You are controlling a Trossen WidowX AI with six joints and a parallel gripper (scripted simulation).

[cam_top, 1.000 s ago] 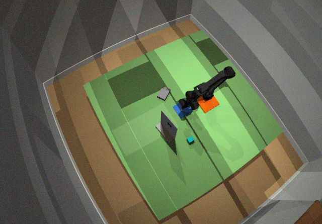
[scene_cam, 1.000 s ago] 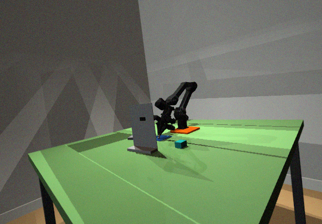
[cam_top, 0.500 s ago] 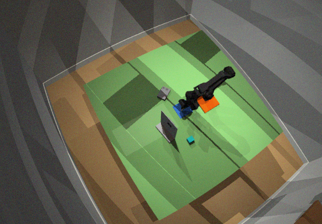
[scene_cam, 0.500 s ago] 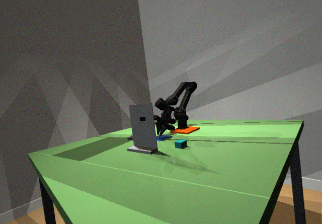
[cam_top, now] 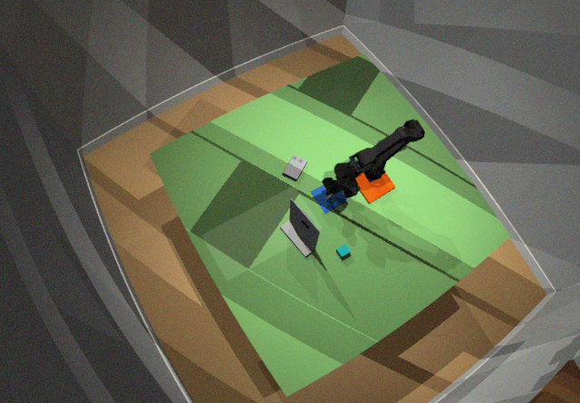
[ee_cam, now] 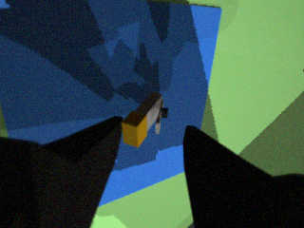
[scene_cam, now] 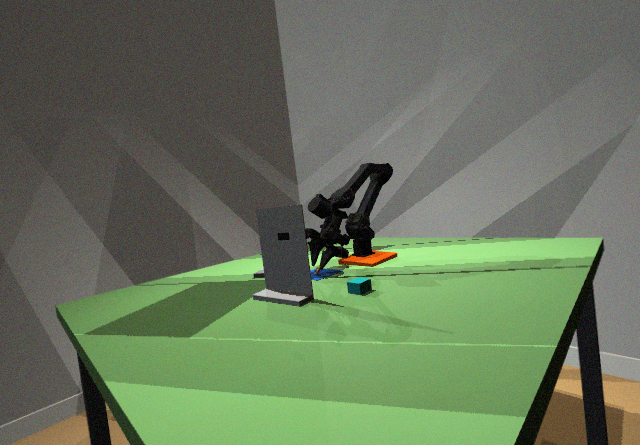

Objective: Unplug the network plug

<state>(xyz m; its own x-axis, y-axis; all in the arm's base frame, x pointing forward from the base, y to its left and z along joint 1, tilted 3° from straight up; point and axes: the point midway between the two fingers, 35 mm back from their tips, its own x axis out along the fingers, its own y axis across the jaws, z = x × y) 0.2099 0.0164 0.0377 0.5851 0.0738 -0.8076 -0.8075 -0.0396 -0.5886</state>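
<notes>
The yellow plug lies 10 mm below my gripper tip. The rest, counted from my gripper tip: blue marked square 20 mm below; small cyan cube 260 mm to the left, 50 mm ahead, 10 mm below.
</notes>
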